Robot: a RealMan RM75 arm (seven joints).
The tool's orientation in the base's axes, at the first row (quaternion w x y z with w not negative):
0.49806 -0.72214 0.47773 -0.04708
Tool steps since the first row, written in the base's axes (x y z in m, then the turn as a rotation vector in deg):
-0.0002 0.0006 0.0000 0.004 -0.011 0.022
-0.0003 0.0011 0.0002 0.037 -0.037 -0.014
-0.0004 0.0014 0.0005 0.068 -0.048 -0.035
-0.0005 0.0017 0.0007 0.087 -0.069 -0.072
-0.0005 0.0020 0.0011 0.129 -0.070 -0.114
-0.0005 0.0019 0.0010 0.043 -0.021 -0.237
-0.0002 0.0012 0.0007 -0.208 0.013 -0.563
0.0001 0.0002 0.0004 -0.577 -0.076 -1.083
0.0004 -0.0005 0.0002 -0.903 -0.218 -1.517
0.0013 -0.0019 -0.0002 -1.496 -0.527 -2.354
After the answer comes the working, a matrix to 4 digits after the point.
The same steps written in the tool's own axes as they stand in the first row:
-0.0005 0.0001 0.0003 0.001 -0.019 -0.016
-0.0011 0.0000 0.0005 0.053 -0.011 0.002
-0.0015 -0.0002 0.0005 0.086 -0.015 0.022
-0.0018 -0.0003 0.0005 0.127 0.002 0.037
-0.0022 -0.0006 0.0005 0.168 0.007 0.080
-0.0021 -0.0005 0.0005 0.135 0.154 0.128
-0.0013 -0.0005 0.0004 0.108 0.563 0.177
-0.0003 -0.0004 0.0000 0.187 1.202 0.176
0.0005 -0.0004 -0.0002 0.293 1.751 0.120
0.0022 -0.0006 -0.0005 0.542 2.786 0.007

The tool's axes in the first row as the columns of a matrix, in the base's axes (rounded; the answer above uses it unrounded):
0.5391 -0.6431 0.5439
-0.7369 -0.0474 0.6744
-0.4079 -0.7643 -0.4994

